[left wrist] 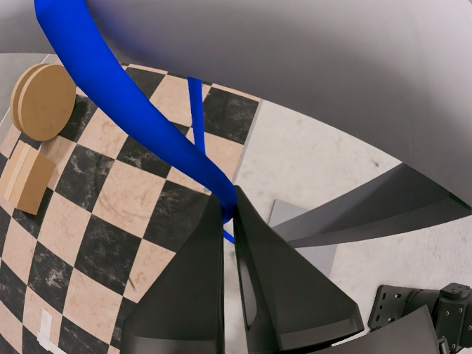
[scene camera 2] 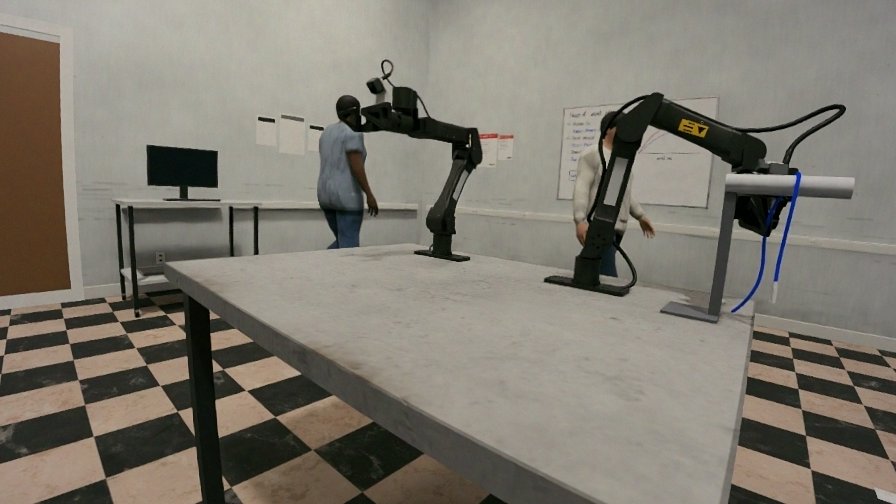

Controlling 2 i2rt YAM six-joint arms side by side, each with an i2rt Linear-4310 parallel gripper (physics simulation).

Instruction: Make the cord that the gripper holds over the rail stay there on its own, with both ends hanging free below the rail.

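Observation:
The blue cord (scene camera 2: 786,231) (left wrist: 150,130) lies over the light grey rail (scene camera 2: 827,188) (left wrist: 310,60). Its near strand hangs below the rail in scene camera 2 and ends in a white tip. The other strand runs down from my left gripper (scene camera 2: 776,211) (left wrist: 229,199), and its lower end hangs near the table edge. The left gripper is shut on the cord, below and behind the rail in scene camera 2; the arm partly hides this. My right gripper (scene camera 2: 358,119) is open and raised far to the left, seen against a person's head.
A grey post (scene camera 2: 723,250) (left wrist: 370,215) with a flat base (scene camera 2: 686,310) carries the rail at the right corner of the table (scene camera 2: 438,351). The left arm stands left of it. A cardboard box (left wrist: 32,180) and a round tan object (left wrist: 47,102) are on the floor side. Two people stand behind the table.

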